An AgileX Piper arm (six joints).
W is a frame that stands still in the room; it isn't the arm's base.
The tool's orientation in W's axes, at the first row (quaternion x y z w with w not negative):
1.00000 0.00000 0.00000 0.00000
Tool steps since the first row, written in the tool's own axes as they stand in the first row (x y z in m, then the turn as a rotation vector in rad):
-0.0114 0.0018 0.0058 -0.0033 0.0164 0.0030
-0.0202 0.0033 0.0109 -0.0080 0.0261 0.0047
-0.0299 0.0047 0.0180 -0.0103 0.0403 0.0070
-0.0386 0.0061 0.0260 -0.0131 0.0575 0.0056
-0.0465 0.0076 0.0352 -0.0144 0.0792 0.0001
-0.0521 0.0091 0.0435 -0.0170 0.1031 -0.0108
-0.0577 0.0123 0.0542 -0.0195 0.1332 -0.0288
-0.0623 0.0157 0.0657 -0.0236 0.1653 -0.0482
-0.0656 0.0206 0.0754 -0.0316 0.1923 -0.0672
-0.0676 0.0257 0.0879 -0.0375 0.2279 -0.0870
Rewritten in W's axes. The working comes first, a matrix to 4 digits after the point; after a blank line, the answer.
The tool's axes in the first row as the columns of a matrix, in W's axes (used below as rounded here):
1.0000 0.0000 0.0000
0.0000 -1.0000 0.0000
0.0000 0.0000 -1.0000

-0.0114 -0.0018 -0.0058 -0.0033 -0.0164 -0.0030
-0.0202 -0.0033 -0.0109 -0.0080 -0.0261 -0.0047
-0.0299 -0.0047 -0.0180 -0.0103 -0.0403 -0.0070
-0.0386 -0.0061 -0.0260 -0.0131 -0.0575 -0.0056
-0.0465 -0.0076 -0.0352 -0.0144 -0.0792 -0.0001
-0.0521 -0.0091 -0.0435 -0.0170 -0.1031 0.0108
-0.0577 -0.0123 -0.0542 -0.0195 -0.1332 0.0288
-0.0623 -0.0157 -0.0657 -0.0236 -0.1653 0.0482
-0.0656 -0.0206 -0.0754 -0.0316 -0.1923 0.0672
-0.0676 -0.0257 -0.0879 -0.0375 -0.2279 0.0870

